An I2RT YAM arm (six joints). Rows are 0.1 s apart.
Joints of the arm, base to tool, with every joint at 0 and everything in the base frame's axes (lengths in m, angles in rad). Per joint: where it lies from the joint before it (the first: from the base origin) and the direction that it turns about. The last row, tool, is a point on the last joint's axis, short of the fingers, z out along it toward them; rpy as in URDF.
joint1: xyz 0 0 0.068 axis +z
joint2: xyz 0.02 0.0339 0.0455 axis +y
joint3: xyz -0.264 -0.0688 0 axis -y
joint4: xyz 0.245 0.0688 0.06 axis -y
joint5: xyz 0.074 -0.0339 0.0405 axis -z
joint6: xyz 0.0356 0 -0.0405 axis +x
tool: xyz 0 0 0 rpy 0 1.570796 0
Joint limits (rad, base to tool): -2.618..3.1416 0..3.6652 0..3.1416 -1.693..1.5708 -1.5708..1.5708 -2.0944..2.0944
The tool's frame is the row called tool.
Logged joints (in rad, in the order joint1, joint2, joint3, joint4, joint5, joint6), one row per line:
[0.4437 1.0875 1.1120 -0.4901 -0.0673 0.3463]
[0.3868 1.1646 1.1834 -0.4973 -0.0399 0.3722]
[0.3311 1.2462 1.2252 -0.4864 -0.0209 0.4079]
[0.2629 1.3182 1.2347 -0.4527 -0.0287 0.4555]
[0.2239 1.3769 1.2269 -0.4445 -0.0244 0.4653]
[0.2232 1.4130 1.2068 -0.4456 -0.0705 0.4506]
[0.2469 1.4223 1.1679 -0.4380 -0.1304 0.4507]
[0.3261 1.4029 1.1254 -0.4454 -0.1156 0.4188]
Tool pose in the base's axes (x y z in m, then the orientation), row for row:
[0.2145 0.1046 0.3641 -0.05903 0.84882 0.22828 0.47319]
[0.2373 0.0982 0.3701 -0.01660 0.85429 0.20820 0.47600]
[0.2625 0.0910 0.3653 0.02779 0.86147 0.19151 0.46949]
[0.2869 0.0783 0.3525 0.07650 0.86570 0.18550 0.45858]
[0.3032 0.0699 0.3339 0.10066 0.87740 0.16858 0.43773]
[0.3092 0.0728 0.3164 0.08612 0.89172 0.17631 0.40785]
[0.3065 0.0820 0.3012 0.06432 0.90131 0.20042 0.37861]
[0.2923 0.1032 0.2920 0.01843 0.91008 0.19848 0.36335]
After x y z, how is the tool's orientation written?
As a quaternion, x y z w.
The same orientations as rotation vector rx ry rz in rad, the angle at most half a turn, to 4 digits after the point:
[-0.1445 2.0771 0.5586]
[-0.0406 2.0879 0.5088]
[0.0681 2.1115 0.4694]
[0.1884 2.1323 0.4569]
[0.2503 2.1815 0.4191]
[0.2171 2.2476 0.4444]
[0.1644 2.3030 0.5121]
[0.0474 2.3423 0.5108]

